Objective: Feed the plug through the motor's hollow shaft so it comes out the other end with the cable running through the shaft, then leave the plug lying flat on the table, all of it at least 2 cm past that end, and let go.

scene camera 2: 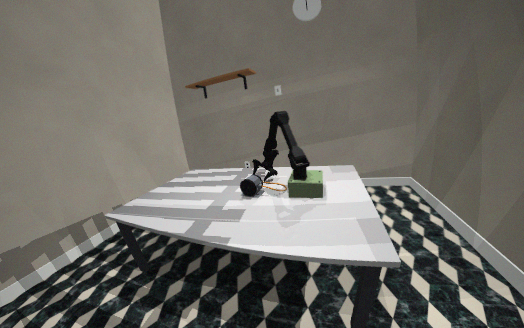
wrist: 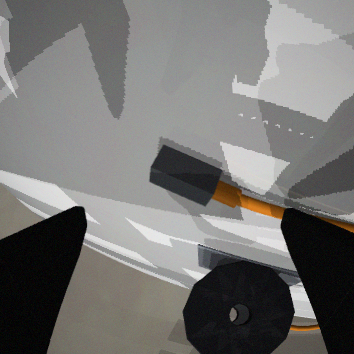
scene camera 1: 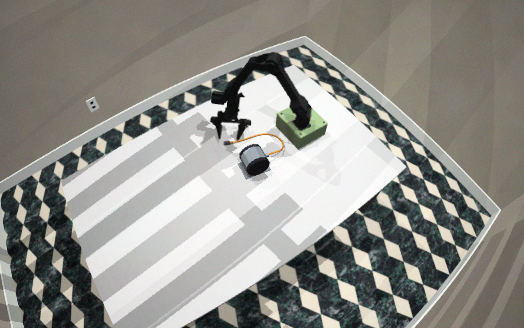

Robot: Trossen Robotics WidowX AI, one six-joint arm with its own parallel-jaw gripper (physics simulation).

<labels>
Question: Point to a small plug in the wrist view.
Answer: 194,179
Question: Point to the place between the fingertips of my gripper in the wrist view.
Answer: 187,219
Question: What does my gripper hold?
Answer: Nothing.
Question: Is my gripper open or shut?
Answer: Open.
</labels>
